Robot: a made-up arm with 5 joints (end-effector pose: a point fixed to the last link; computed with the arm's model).
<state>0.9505 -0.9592 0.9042 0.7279 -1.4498</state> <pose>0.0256 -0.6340 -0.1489 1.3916 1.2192 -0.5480</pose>
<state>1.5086 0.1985 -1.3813 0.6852 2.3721</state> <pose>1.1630 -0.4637 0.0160 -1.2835 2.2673 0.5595</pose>
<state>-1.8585 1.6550 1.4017 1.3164 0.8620</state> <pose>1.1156 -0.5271 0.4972 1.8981 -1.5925 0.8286</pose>
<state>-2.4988 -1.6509 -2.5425 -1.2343 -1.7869</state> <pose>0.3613 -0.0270 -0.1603 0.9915 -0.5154 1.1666</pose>
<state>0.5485 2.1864 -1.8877 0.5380 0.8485</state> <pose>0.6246 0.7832 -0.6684 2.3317 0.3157 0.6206</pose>
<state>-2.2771 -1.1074 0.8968 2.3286 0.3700</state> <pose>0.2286 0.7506 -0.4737 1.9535 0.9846 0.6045</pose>
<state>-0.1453 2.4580 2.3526 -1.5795 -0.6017</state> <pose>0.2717 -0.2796 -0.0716 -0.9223 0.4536 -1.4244</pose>
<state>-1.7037 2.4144 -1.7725 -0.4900 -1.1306</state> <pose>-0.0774 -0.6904 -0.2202 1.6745 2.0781 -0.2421</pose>
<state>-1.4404 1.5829 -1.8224 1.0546 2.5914</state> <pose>1.0981 -0.6638 -0.0858 0.8516 -1.1144 0.7730</pose>
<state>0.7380 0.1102 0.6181 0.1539 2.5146</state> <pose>0.5748 -0.5761 0.0600 -0.3943 -2.0160 -0.7973</pose>
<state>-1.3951 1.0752 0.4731 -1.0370 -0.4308</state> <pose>0.6824 -0.6636 0.3895 -0.3147 0.3355 -1.2539</pose>
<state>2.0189 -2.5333 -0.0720 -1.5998 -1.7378</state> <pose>-0.1522 -0.2559 -0.0214 0.7524 -1.4137 0.2393</pose>
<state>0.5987 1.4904 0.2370 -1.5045 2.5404</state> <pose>0.3771 0.0988 -0.4774 -0.4062 -0.5507 -1.5273</pose>
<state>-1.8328 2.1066 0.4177 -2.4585 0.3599</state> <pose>-0.0194 -0.7166 0.2732 -0.3523 -1.5914 -1.6198</pose>
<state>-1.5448 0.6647 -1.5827 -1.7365 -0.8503</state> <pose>0.6200 -0.3008 -0.2780 1.0081 2.2693 -0.3421</pose>
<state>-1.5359 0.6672 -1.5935 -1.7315 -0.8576</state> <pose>0.6169 -0.2971 -0.2795 1.0159 2.2904 -0.3252</pose>
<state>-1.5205 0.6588 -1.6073 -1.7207 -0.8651</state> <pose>0.6167 -0.2896 -0.2827 1.0080 2.3236 -0.2925</pose>
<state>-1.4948 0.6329 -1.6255 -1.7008 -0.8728</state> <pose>0.6210 -0.2759 -0.2883 0.9736 2.3740 -0.2342</pose>
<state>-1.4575 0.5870 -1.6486 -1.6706 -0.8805</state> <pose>0.6305 -0.2545 -0.2962 0.9062 2.4398 -0.1459</pose>
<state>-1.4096 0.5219 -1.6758 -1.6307 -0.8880</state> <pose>0.6450 -0.2247 -0.3051 0.8033 2.5124 -0.0282</pose>
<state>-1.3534 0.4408 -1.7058 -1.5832 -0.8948</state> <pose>0.6636 -0.1865 -0.3134 0.6672 2.5794 0.1137</pose>
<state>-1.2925 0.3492 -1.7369 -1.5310 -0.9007</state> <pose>0.6841 -0.1409 -0.3187 0.5054 2.6288 0.2696</pose>
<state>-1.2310 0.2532 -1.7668 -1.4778 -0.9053</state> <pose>0.7043 -0.0904 -0.3193 0.3298 2.6520 0.4266</pose>
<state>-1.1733 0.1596 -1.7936 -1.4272 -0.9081</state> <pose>0.7222 -0.0388 -0.3147 0.1556 2.6480 0.5710</pose>
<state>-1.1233 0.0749 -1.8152 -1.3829 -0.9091</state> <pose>0.7362 0.0092 -0.3059 -0.0016 2.6225 0.6916</pose>
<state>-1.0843 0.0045 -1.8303 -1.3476 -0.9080</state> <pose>0.7463 0.0494 -0.2952 -0.1294 2.5858 0.7819</pose>
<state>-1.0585 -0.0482 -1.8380 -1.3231 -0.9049</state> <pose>0.7532 0.0790 -0.2854 -0.2208 2.5488 0.8396</pose>
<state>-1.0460 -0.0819 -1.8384 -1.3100 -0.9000</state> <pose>0.7579 0.0969 -0.2786 -0.2738 2.5191 0.8671</pose>
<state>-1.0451 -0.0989 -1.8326 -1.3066 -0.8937</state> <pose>0.7614 0.1044 -0.2755 -0.2942 2.4992 0.8701</pose>
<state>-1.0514 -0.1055 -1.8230 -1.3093 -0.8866</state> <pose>0.7645 0.1054 -0.2749 -0.2947 2.4861 0.8581</pose>
